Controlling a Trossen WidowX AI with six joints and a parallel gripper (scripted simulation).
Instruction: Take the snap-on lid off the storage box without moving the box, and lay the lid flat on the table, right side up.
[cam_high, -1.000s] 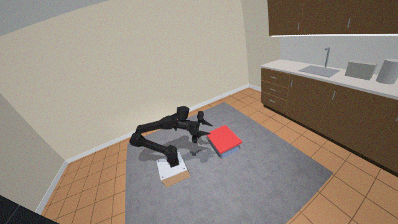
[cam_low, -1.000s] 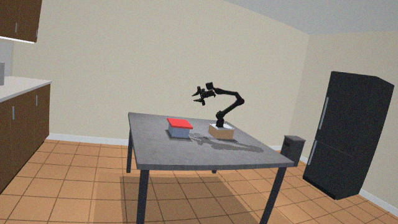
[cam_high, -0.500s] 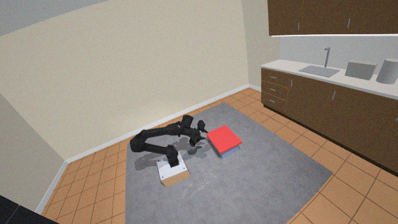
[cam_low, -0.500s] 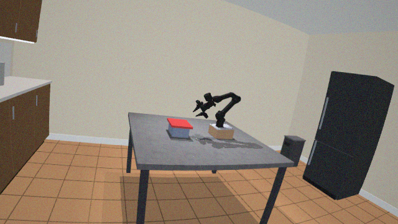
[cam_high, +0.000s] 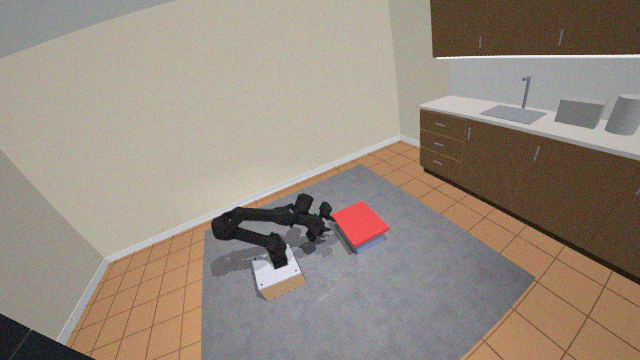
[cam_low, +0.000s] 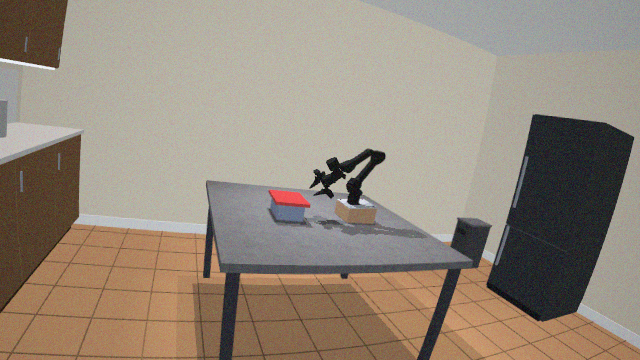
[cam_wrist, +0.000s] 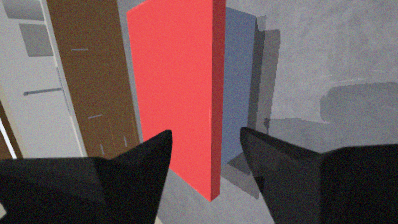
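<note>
My gripper tip is 13 cm short of the lid and 5 cm above it. Round my gripper tip: storage box 13 cm ahead, 10 cm below.
</note>
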